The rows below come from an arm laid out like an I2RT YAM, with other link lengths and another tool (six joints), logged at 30 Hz.
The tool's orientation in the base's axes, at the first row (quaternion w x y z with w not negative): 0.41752, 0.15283, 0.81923, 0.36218
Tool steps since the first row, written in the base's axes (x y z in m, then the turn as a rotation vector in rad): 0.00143, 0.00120, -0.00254, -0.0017, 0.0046, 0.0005; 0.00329, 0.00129, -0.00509, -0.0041, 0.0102, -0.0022; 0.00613, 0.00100, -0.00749, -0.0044, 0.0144, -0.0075; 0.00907, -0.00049, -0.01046, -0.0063, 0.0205, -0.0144; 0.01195, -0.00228, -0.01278, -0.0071, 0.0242, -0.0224; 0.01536, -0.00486, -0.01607, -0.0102, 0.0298, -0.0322
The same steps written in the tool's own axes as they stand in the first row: 0.00126, -0.00108, 0.00268, 0.0033, 0.0036, 0.0006; 0.00164, -0.00295, 0.00520, 0.0094, 0.0057, 0.0023; 0.00114, -0.00503, 0.00825, 0.0149, 0.0048, 0.0061; 0.00024, -0.00835, 0.01105, 0.0234, 0.0041, 0.0101; -0.00116, -0.01141, 0.01341, 0.0305, 0.0009, 0.0143; -0.00276, -0.01574, 0.01620, 0.0411, -0.0021, 0.0183
